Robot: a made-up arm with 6 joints.
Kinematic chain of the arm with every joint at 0, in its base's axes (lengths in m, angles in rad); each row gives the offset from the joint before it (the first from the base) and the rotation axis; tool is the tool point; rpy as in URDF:
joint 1: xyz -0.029 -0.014 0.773 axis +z
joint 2: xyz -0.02 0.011 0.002 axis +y
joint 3: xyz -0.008 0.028 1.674 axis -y
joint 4: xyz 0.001 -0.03 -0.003 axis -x
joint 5: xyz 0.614 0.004 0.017 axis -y
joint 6: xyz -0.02 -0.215 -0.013 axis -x
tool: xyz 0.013 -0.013 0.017 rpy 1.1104 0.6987 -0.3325
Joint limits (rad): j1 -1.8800..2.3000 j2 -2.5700..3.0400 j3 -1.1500..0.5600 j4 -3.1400..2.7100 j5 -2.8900..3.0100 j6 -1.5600..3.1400
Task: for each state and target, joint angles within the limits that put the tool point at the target. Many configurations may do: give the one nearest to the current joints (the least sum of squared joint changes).
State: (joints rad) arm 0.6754 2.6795 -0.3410 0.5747 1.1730 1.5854
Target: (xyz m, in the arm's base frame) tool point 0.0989 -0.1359 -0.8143
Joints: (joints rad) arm 0.5404 2.7278 -0.4339 0.3422 1.1763 1.5594
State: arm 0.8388 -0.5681 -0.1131 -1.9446 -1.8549 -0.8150
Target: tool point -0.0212 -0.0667 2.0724
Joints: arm 0.9244 -0.3696 -0.4171 -1.4842 -1.8742 -0.8258
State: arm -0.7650 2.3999 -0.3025 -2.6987 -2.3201 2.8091
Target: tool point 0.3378 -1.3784 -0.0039
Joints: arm -1.4285 1.7038 -0.0731 -2.7227 -2.3100 2.8039
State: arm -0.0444 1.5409 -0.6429 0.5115 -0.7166 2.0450
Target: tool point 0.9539 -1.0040 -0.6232
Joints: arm -0.6943 2.0637 0.1748 0.6595 -0.7245 2.0095
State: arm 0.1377 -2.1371 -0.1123 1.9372 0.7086 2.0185
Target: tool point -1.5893 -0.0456 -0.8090
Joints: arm 0.0357 -2.5643 0.5600 1.6474 1.0646 2.6344
